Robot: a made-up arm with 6 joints.
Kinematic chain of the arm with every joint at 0, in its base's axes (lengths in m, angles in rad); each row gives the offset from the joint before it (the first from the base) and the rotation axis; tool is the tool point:
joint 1: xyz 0 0 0.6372 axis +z
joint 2: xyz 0.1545 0 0 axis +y
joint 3: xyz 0 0 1.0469 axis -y
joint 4: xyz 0 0 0.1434 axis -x
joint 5: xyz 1.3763 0 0 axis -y
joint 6: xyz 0.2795 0 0 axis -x
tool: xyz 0 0 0
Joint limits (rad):
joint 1: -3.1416..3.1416
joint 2: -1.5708..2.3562
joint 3: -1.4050..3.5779
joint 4: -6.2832..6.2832
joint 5: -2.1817..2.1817
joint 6: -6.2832..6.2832
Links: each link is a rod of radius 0.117 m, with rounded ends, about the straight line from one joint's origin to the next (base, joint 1, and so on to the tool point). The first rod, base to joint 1, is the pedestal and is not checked.
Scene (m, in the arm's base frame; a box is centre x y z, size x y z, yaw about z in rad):
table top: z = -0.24
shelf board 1: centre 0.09 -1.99 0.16 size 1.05 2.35 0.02 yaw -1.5
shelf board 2: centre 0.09 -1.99 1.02 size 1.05 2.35 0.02 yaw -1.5
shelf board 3: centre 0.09 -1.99 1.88 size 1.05 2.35 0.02 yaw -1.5
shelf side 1: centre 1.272 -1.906 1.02 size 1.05 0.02 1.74 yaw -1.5
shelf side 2: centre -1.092 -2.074 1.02 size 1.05 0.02 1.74 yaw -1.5
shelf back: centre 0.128 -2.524 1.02 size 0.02 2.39 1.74 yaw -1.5
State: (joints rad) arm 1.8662 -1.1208 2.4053 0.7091 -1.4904 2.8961
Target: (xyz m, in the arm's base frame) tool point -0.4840 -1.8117 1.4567
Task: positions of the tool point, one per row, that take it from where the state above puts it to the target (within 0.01 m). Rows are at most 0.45 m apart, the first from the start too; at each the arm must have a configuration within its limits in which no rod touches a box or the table.
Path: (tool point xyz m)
1: 0.8213 -1.7613 0.6368
2: 0.8222 -1.5238 0.6397
3: 0.7882 -1.2611 0.6380
4: 0.7181 -0.9815 0.6309
5: 0.4381 -1.1847 0.8280
6: 0.1033 -1.2751 1.0348
7: -0.2377 -1.2404 1.2463
8: -0.5352 -1.0896 1.4568
9: -0.5581 -1.3408 1.4907
10: -0.5410 -1.5853 1.4899
11: -0.4841 -1.8117 1.4567

